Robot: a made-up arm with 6 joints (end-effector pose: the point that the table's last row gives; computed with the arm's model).
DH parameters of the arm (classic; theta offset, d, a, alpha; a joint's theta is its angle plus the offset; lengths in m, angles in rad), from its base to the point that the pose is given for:
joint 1: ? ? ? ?
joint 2: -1.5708 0 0.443 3.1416
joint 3: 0 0 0 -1.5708
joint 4: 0 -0.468 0 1.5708
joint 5: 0 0.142 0 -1.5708
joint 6: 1.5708 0 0 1.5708
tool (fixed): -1.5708 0 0 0
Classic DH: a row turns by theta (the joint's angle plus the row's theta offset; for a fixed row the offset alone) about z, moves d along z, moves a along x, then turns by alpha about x.
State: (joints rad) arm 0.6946 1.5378 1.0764 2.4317 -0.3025 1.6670
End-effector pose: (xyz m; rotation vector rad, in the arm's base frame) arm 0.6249 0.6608 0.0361 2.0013 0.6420 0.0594
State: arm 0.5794 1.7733 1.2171 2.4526 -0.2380 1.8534
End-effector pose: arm 0.6756 0.5730 -0.1125 1.7745 0.6282 -0.0630
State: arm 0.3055 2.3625 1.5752 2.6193 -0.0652 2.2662
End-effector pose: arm 0.6227 0.3254 -0.4498 1.2008 0.7689 -0.2825
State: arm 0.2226 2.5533 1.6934 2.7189 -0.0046 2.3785
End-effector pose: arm 0.5521 0.2577 -0.5382 1.0101 0.8612 -0.3187
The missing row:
joint 1: 0 0.147 0 -1.5708
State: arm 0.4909 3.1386 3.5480 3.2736 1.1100 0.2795
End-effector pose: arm 0.3200 0.3307 -0.1269 2.4236 0.6147 -0.7919
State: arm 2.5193 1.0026 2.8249 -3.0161 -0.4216 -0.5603
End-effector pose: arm -0.3049 0.0453 0.8431 0.1434 -0.9944 -0.4159
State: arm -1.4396 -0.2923 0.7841 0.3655 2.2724 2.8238
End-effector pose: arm -0.1250 -0.0667 1.0073 0.2426 0.5308 1.3237
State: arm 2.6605 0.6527 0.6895 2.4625 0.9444 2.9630
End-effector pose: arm -0.7013 0.2414 0.6053 -0.9749 1.3738 2.4627
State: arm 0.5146 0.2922 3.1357 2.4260 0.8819 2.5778
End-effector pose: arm -0.3549 -0.0776 0.6196 0.5456 -1.5889 1.6784
